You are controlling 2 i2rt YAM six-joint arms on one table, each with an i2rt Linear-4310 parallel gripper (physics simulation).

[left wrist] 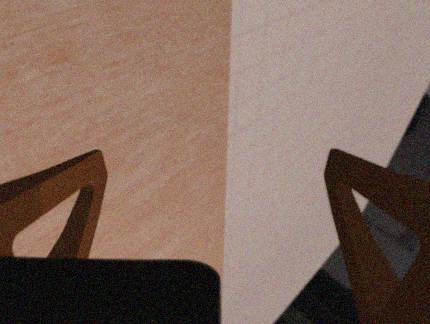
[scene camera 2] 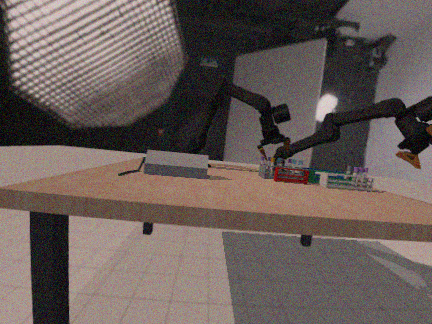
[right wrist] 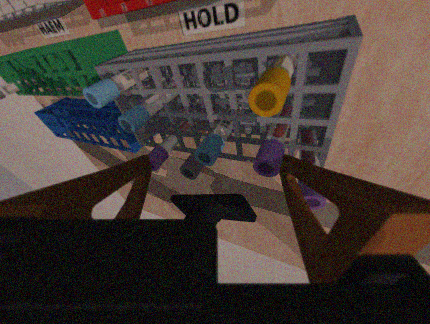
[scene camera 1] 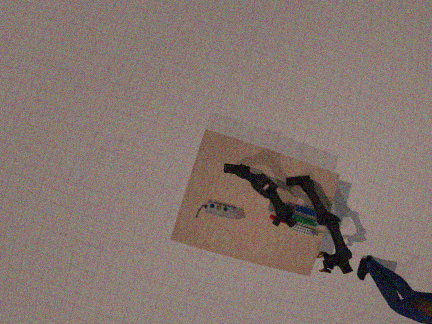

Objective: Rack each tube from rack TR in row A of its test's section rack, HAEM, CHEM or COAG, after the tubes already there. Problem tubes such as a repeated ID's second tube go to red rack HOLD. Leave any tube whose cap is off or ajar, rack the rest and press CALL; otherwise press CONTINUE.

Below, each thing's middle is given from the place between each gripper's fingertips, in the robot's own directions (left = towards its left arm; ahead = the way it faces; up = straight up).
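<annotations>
My right hand sits 40 mm above the yellow-capped tube (right wrist: pixel 266 99), 40 mm to the left of it and 40 mm short of it. Going by its middle, the tube is nearer to my right hand than to my left hand.
From my left hand, the tube is 100 mm below, 330 mm behind and 370 mm to the right.
</annotations>
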